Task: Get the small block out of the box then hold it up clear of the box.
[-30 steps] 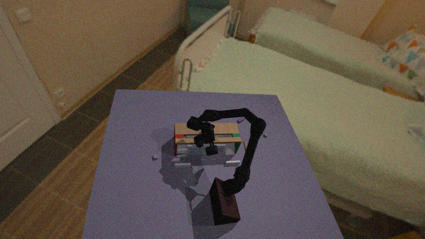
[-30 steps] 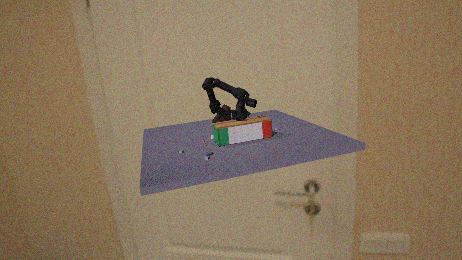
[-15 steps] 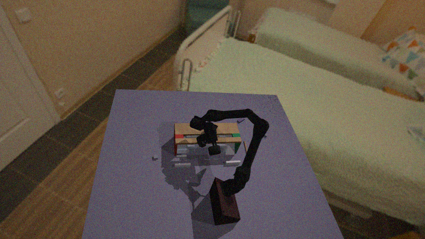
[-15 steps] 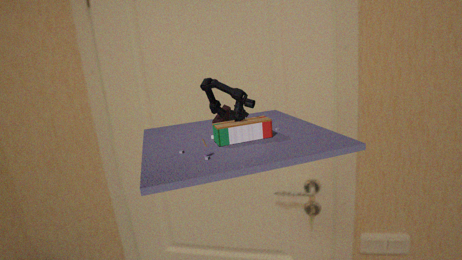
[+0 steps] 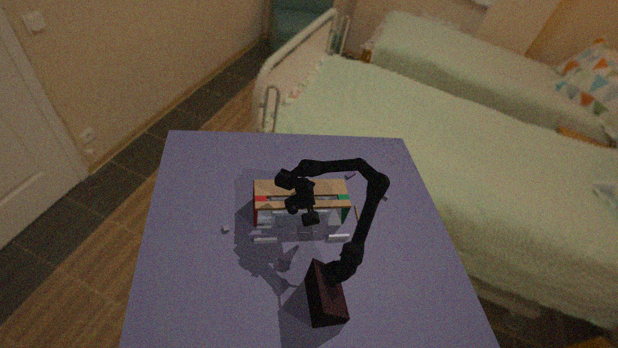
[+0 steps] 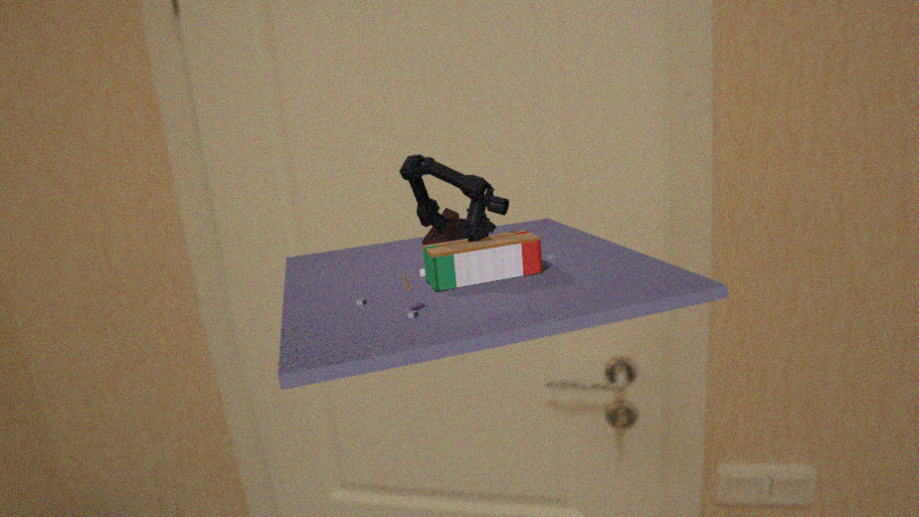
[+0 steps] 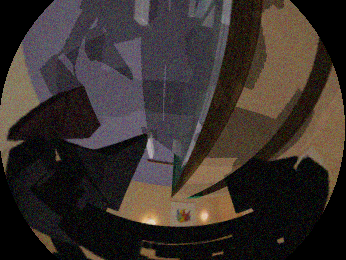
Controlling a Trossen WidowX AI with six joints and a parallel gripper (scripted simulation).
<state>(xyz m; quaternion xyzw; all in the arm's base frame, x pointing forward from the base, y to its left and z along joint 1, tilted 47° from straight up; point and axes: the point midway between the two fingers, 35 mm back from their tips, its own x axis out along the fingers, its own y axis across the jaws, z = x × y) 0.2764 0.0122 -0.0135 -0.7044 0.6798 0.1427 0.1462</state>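
Now: gripper tip 40 mm short of the box, 30 mm to the right of it and 20 mm above it. Round my gripper tip: thin tan stick: 230 mm to the right, 80 mm below; then tan block: 60 mm ahead, 30 mm to the right.
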